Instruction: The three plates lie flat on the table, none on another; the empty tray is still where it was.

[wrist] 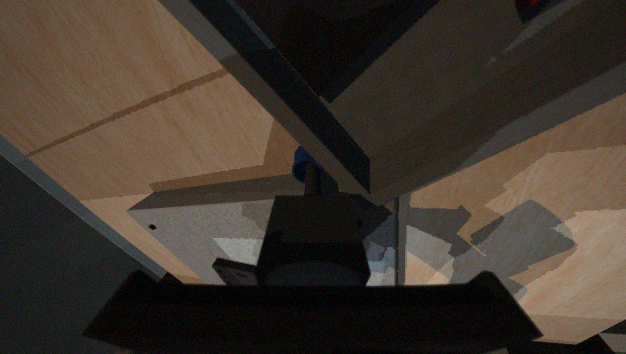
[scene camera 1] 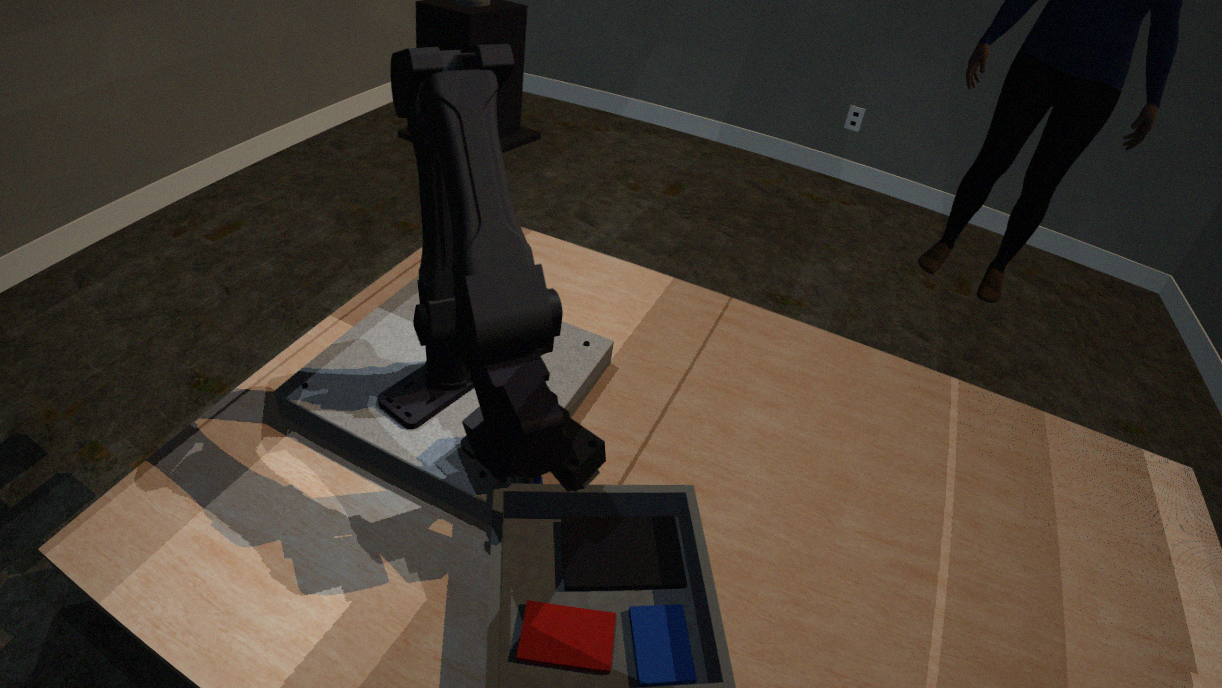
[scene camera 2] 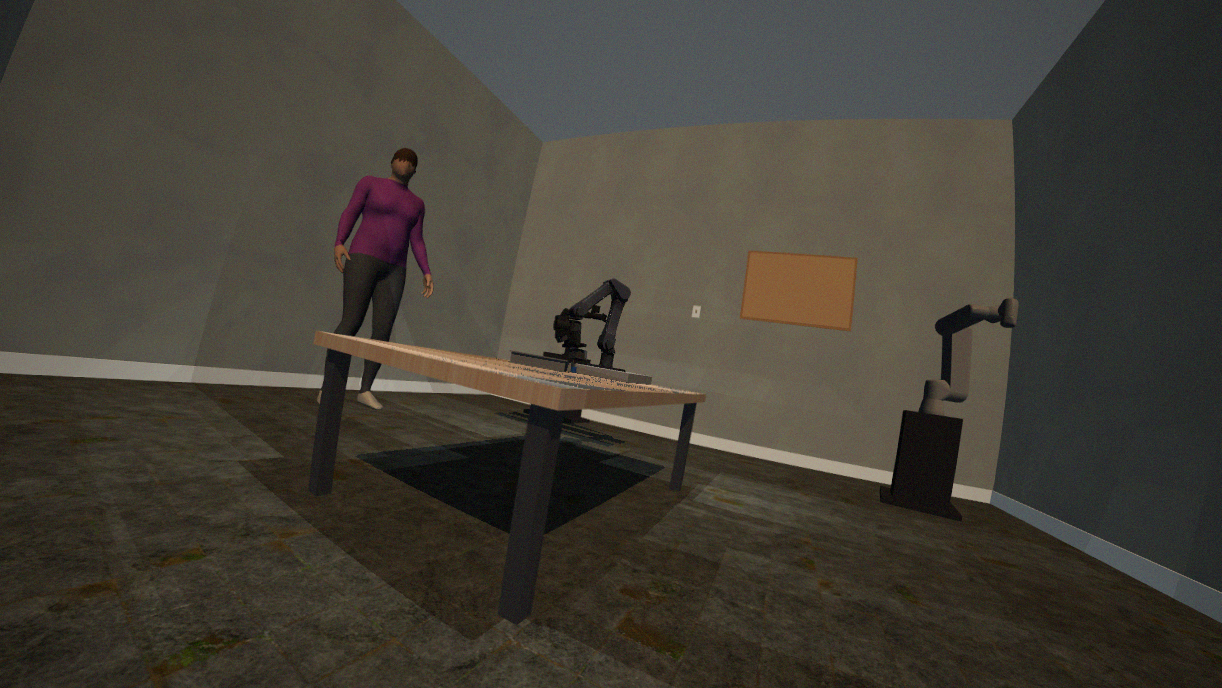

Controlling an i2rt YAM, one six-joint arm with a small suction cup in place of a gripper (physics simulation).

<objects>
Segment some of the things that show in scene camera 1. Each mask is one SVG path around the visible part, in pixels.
My suction cup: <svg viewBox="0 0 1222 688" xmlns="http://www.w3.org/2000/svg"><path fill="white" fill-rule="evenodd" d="M542 475L531 478L521 477L521 484L543 484ZM479 406L462 421L466 436L461 440L464 453L480 462L498 481L505 483L508 476L517 481L520 477L512 474L506 460L493 450L485 423L487 413ZM558 404L561 412L570 417L569 411Z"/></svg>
A red plate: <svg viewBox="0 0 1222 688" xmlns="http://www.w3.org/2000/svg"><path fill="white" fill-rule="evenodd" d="M527 600L516 661L610 674L616 613Z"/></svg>
</objects>
